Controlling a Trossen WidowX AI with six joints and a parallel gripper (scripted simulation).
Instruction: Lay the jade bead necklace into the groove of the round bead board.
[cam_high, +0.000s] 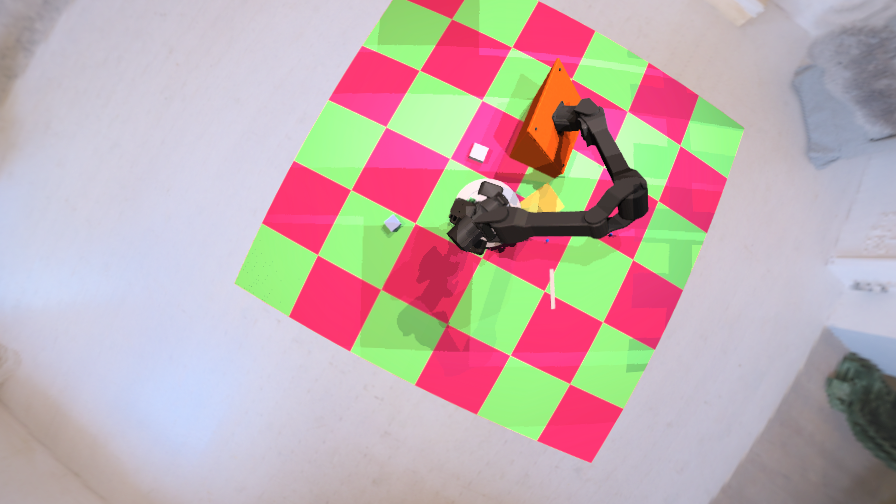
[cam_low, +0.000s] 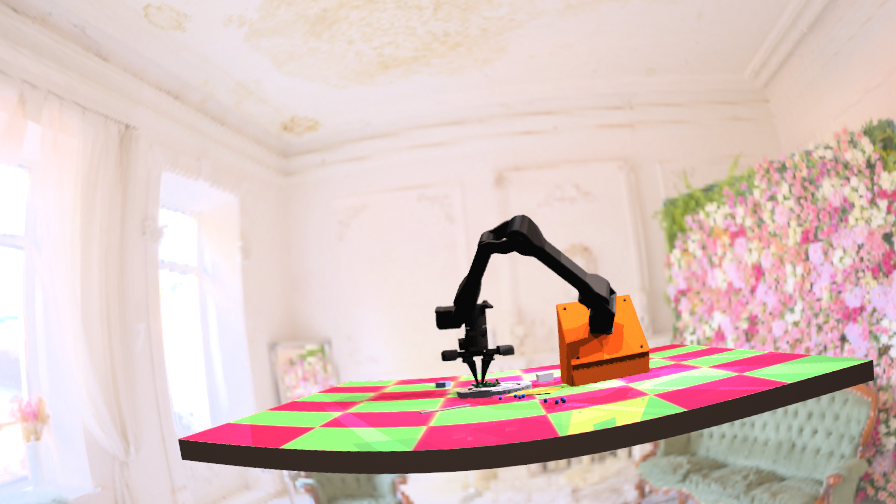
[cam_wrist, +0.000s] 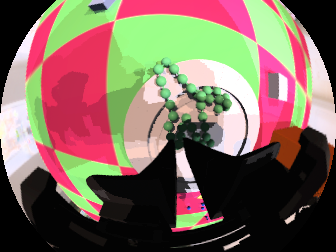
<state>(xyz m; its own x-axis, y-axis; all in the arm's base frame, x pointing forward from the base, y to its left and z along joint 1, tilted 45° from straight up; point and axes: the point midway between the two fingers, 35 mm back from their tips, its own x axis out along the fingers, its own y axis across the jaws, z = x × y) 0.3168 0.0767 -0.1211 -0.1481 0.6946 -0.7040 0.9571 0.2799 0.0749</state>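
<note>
My gripper tip is 40 mm past the round bead board, 10 mm to the right of it and 10 mm above it. From my gripper tip the other things lie so: pale blue cube 200 mm to the right, 140 mm ahead, 10 mm below; then white cube 170 mm behind, 110 mm to the right, 10 mm below; then yellow patch 150 mm behind, 130 mm to the left, 20 mm below.
</note>
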